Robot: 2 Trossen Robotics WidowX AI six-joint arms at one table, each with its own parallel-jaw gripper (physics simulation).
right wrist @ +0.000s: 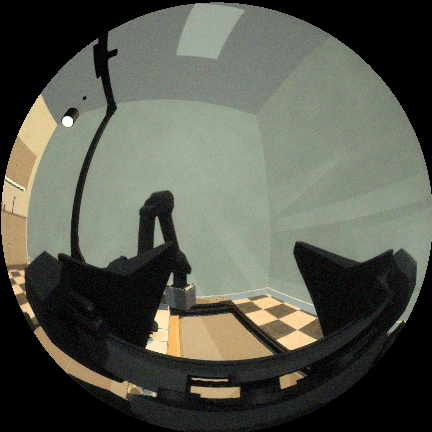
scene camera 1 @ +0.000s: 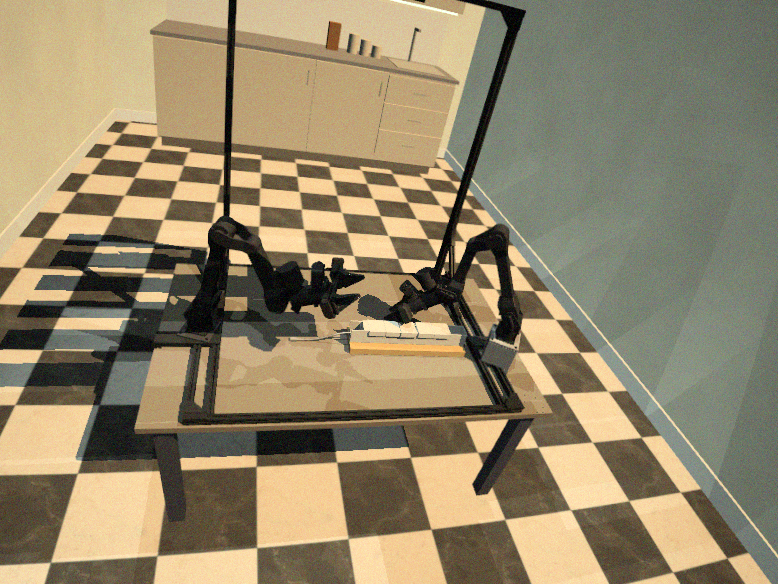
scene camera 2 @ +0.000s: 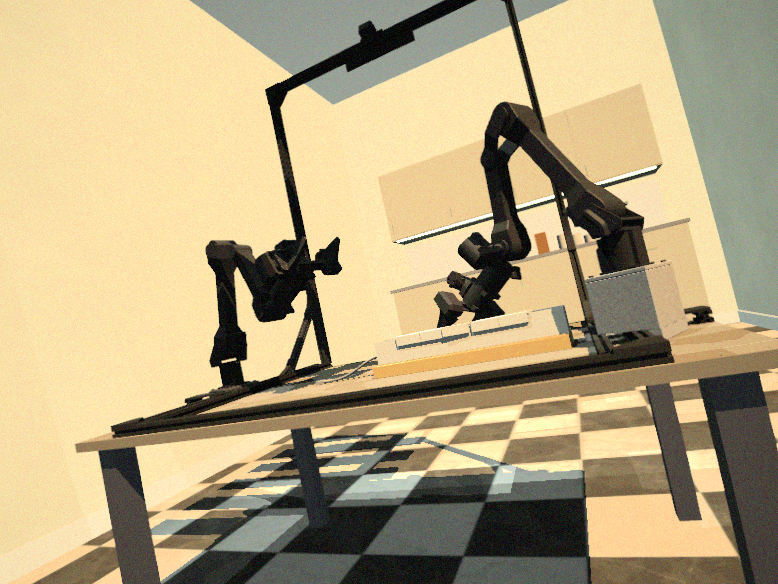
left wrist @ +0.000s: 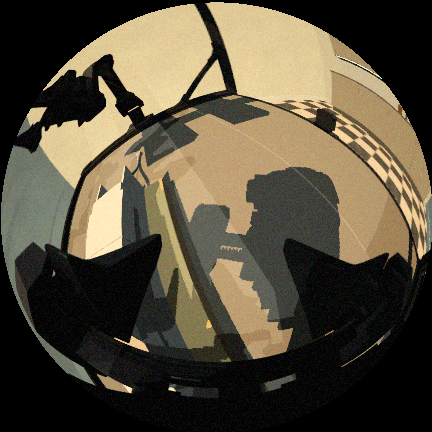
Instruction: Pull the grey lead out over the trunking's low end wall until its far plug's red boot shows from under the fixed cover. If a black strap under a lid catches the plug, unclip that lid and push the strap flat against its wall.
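Where they show: left gripper, fingertip midpoint: [scene camera 1: 386, 314] [left wrist: 224, 243]; right gripper, fingertip midpoint: [right wrist: 237, 248] [scene camera 1: 362, 285] [scene camera 2: 322, 238]; left arm's base, origin of the base link: [right wrist: 179, 285] [scene camera 1: 505, 336] [scene camera 2: 627, 269]; right arm's base, origin of the base link: [scene camera 1: 199, 327] [scene camera 2: 233, 385] [left wrist: 139, 121].
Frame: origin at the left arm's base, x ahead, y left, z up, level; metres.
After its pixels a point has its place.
Note:
The white trunking [scene camera 1: 383, 341] @[x 0.375, y 0.152, z -0.082 m] [scene camera 2: 387, 355] @[x 0.451, y 0.193, z -0.072 m] [right wrist: 159, 332] lies on the table with several white lids [scene camera 1: 428, 330] [scene camera 2: 499, 323] along its top. The grey lead [scene camera 1: 311, 338] @[x 0.592, y 0.244, z -0.106 m] [scene camera 2: 359, 369] @[x 0.541, y 0.216, z -0.092 m] runs out of its left end onto the table. My left gripper [scene camera 1: 397, 316] @[x 0.408, y 0.034, z -0.062 m] [scene camera 2: 466, 320] [left wrist: 224, 243] @[x 0.408, y 0.034, z -0.062 m] is open and empty, low at the back side of the trunking; in the left wrist view one finger overlaps it and the other is over the table. My right gripper [scene camera 1: 361, 286] @[x 0.449, y 0.293, z 0.200 m] [scene camera 2: 339, 256] [right wrist: 237, 248] @[x 0.449, y 0.293, z 0.200 m] is open and empty, raised left of the trunking. Red boot and strap do not show.
An orange strip [scene camera 1: 407, 349] @[x 0.292, y 0.137, z -0.090 m] [scene camera 2: 471, 355] @[x 0.266, y 0.128, z -0.098 m] runs along the trunking's front. A grey box [scene camera 1: 499, 353] @[x 0.001, y 0.050, z -0.039 m] [scene camera 2: 631, 303] @[x -0.017, y 0.050, z -0.052 m] [right wrist: 181, 296] @[x 0.050, y 0.032, z -0.031 m] stands at the left arm's base. A black frame [scene camera 1: 351, 415] @[x 0.356, y 0.479, z -0.095 m] edges the table, with tall posts [scene camera 1: 229, 125] @[x 1.042, y 0.051, z 0.432 m] [scene camera 2: 287, 172] @[x 1.040, y 0.047, z 0.599 m] at the back.

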